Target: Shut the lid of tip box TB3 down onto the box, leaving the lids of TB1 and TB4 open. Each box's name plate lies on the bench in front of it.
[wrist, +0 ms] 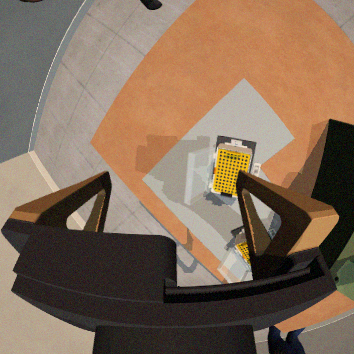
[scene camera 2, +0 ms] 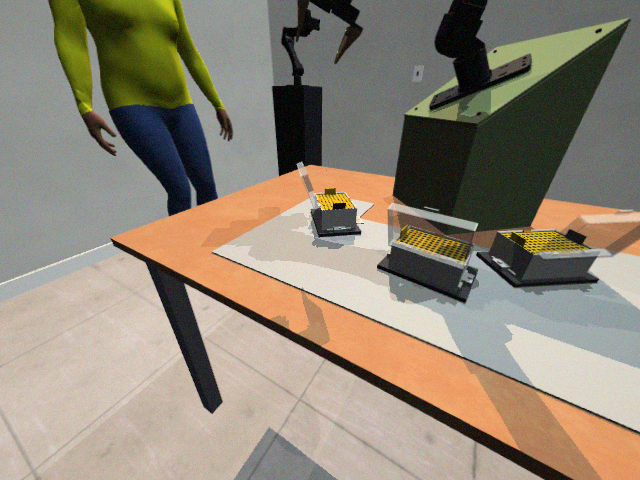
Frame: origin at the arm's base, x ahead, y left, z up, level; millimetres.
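Seen in the pictures: gripper, fingertip midpoint: (wrist: 173, 177) (scene camera 2: 316, 53); arm's base, link origin: (scene camera 2: 475, 86).
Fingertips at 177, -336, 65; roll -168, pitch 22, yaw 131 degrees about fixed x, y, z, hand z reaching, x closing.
Note:
Offsets run from my fingertips to a thing's top centre, as dx, dy, dz. "spot": to the spot under its first point. Level surfaces: height alone.
Three grey tip boxes with yellow racks stand on dark bases; I cannot read which is TB1, TB3 or TB4. The far box @[+65, +103, -308] (scene camera 2: 334, 221) (wrist: 232, 172) has its clear lid @[+113, +40, -220] (scene camera 2: 306, 184) (wrist: 191, 176) open, standing steeply at one side. The middle box @[+167, +346, -308] (scene camera 2: 429, 267) (wrist: 243, 252) has its clear lid @[spot: +267, +341, -239] (scene camera 2: 434, 224) (wrist: 233, 268) standing open. The right box @[spot: +150, +513, -310] (scene camera 2: 550, 260) has its lid @[spot: +155, +547, -244] (scene camera 2: 604, 228) open, leaning outward. A small white plate @[spot: +25, +147, -372] (wrist: 257, 169) lies beside the far box, its text unreadable. My gripper (scene camera 2: 317, 50) (wrist: 173, 177) is open and empty, high above the bench.
The boxes stand on a pale mat @[dz -374] (scene camera 2: 268, 248) (wrist: 245, 107) on the orange bench @[dz -377] (scene camera 2: 170, 232) (wrist: 250, 40). A green pedestal (scene camera 2: 439, 165) (wrist: 335, 185) carries the arm behind the boxes. A person (scene camera 2: 144, 56) in a yellow top stands beyond the bench's left end. Another arm stands on a black pedestal (scene camera 2: 298, 126).

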